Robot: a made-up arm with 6 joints.
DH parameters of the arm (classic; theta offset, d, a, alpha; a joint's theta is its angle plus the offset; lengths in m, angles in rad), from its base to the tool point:
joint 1: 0 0.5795 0.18 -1.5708
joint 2: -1.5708 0 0.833 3.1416
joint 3: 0 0 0.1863 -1.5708
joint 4: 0 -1.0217 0 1.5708
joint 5: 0 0 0 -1.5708
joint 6: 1.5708 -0.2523 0 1.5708
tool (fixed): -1.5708 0 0 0
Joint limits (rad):
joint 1: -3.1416..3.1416
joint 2: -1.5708..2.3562
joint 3: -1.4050..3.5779
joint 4: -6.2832..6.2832
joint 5: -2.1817..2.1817
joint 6: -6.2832..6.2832
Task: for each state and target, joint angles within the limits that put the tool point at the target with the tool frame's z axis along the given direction. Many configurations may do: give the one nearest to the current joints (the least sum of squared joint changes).
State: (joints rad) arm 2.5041 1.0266 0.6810 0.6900 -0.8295 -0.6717
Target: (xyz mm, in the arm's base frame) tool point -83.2 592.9 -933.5 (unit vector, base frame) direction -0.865 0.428 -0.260
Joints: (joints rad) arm 1.7129 1.9120 -0.0919 1.1418 -0.0069 -0.2209
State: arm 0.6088 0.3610 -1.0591 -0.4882 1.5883 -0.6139
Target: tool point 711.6 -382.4 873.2 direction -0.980 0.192 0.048
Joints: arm -0.2686 -0.2270 -1.1386 -0.9636 2.0906 -0.7278
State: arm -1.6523 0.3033 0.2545 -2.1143 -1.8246 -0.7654
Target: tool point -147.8 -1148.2 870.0 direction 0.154 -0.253 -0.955
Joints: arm -1.9125 0.1357 -0.6499 -1.6874 -1.7725 -0.6018
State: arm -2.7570 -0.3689 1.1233 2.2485 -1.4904 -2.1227
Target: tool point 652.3 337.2 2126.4 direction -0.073 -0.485 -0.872
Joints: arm -2.9289 -0.2410 1.7436 2.2300 -1.8461 -2.6947
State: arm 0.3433 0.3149 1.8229 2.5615 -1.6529 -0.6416
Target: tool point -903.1 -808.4 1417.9 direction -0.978 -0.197 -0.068
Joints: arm 0.6081 -0.4096 2.2856 2.5071 -1.7353 -0.6315
